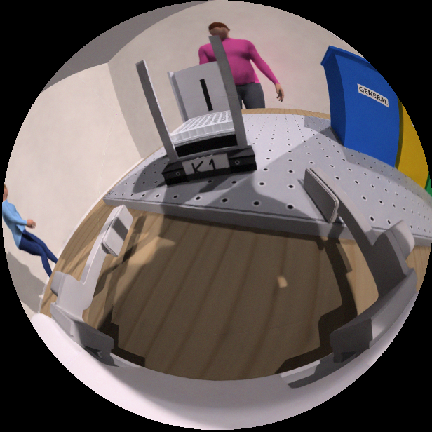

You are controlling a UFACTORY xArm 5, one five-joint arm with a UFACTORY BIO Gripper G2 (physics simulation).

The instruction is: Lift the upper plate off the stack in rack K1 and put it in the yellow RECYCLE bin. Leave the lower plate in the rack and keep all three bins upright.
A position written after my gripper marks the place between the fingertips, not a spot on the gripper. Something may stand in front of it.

I see my gripper (209, 192) and a gridded plate (217, 124).
